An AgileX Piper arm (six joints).
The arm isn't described. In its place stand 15 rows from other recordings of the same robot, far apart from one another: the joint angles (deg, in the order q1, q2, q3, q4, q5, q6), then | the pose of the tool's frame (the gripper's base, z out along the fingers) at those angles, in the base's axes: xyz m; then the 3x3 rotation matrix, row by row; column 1 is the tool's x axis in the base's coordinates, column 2 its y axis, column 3 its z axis.
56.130 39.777 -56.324 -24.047 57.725 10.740 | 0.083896 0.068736 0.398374; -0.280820 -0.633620 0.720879; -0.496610 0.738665 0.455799; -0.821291 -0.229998 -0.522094
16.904 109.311 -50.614 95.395 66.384 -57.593 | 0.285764 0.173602 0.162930; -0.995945 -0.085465 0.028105; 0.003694 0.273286 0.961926; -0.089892 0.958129 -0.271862
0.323 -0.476 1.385 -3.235 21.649 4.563 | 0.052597 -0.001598 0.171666; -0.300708 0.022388 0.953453; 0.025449 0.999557 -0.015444; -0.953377 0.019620 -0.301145
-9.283 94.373 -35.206 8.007 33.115 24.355 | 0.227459 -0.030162 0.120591; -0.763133 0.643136 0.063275; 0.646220 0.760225 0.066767; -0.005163 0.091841 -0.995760
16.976 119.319 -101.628 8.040 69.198 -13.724 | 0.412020 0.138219 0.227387; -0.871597 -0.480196 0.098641; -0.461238 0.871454 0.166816; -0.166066 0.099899 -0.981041
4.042 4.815 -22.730 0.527 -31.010 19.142 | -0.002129 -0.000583 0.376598; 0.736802 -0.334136 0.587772; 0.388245 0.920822 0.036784; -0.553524 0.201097 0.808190
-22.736 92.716 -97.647 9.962 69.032 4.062 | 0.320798 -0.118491 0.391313; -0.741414 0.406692 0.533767; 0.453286 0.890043 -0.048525; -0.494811 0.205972 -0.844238
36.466 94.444 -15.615 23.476 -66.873 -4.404 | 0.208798 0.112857 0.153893; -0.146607 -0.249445 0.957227; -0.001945 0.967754 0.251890; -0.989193 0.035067 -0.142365
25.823 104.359 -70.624 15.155 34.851 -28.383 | 0.335435 0.177425 0.205798; -0.634558 -0.692144 0.343909; -0.607112 0.721756 0.332388; -0.478279 0.002128 -0.878205
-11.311 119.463 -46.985 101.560 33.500 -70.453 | 0.330520 -0.015928 0.060430; -0.764350 0.382084 0.519404; 0.624227 0.640336 0.447561; -0.161587 0.666319 -0.727948
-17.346 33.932 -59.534 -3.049 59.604 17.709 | 0.066928 -0.025279 0.415208; -0.350463 0.451566 0.820527; 0.400831 0.864120 -0.304353; -0.846469 0.222228 -0.483844
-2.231 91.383 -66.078 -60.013 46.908 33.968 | 0.332496 -0.070555 0.285249; -0.841841 0.228407 0.489014; -0.178853 0.736791 -0.652035; -0.509231 -0.636371 -0.579410
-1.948 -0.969 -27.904 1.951 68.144 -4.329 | -0.011791 0.003278 0.263625; -0.562052 -0.027494 0.826645; -0.043722 0.999038 0.003500; -0.825946 -0.034175 -0.562713
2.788 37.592 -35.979 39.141 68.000 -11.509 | 0.084003 0.057413 0.299304; -0.885421 -0.256758 0.387433; 0.033933 0.795633 0.604828; -0.463549 0.548674 -0.695757
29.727 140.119 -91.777 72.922 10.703 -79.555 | 0.426649 0.262226 0.053330; -0.554015 -0.665637 0.499995; -0.452836 0.744917 0.489937; -0.698575 0.045016 -0.714119
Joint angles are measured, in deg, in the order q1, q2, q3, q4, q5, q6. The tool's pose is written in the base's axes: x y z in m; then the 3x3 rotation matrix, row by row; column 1 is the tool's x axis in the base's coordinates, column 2 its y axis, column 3 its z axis. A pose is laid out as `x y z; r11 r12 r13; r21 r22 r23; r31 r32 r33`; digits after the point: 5 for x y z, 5 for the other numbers.
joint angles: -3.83 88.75 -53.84 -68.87 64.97 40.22
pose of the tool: 0.27354 -0.09539 0.25522; -0.96058 0.23602 0.14693; -0.00441 0.51547 -0.85689; -0.27799 -0.82376 -0.49411
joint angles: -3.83 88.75 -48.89 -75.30 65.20 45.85
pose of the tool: 0.26415 -0.09777 0.24186; -0.96250 0.22379 0.15336; -0.03632 0.45393 -0.89030; -0.26886 -0.86248 -0.42878
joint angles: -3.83 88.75 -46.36 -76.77 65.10 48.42
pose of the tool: 0.25803 -0.09780 0.23309; -0.96390 0.22069 0.14900; -0.03651 0.44473 -0.89492; -0.26376 -0.86805 -0.42061
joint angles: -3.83 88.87 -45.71 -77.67 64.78 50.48
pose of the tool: 0.25744 -0.09784 0.23067; -0.95864 0.23800 0.15613; -0.03621 0.44209 -0.89624; -0.28233 -0.86482 -0.41518
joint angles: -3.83 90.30 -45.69 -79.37 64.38 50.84
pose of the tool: 0.26196 -0.09836 0.22550; -0.96290 0.21169 0.16735; -0.06116 0.43284 -0.89939; -0.26283 -0.87626 -0.40384
